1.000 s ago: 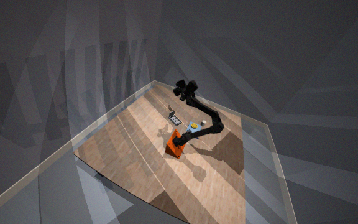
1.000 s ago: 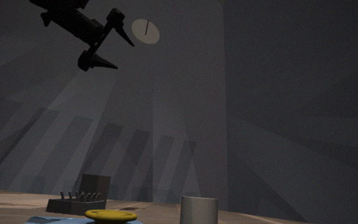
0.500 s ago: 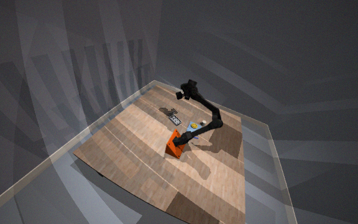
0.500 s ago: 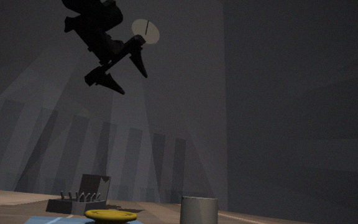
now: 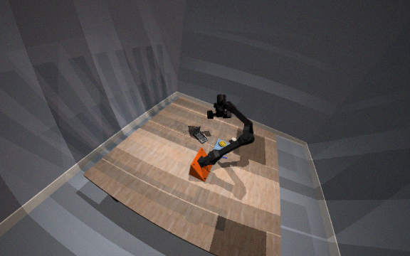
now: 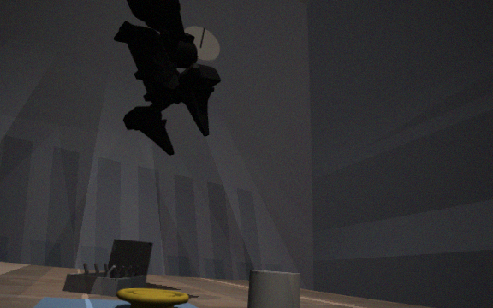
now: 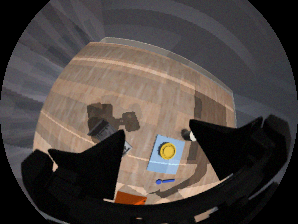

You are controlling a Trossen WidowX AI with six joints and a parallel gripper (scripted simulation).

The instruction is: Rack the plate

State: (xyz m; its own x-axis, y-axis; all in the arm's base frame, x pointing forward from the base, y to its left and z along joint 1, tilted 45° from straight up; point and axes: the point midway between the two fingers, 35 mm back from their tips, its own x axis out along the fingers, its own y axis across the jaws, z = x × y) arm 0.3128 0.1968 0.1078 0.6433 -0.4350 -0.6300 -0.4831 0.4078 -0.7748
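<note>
My gripper tip is now 2 cm past the yellow plate, 12 cm to the left of it and 22 cm above it. Round my gripper tip: blue mat (4 cm behind, 13 cm to the right, 23 cm below); grey dish rack (7 cm behind, 8 cm to the left, 21 cm below); cylinder cup (7 cm ahead, 19 cm to the right, 21 cm below).
</note>
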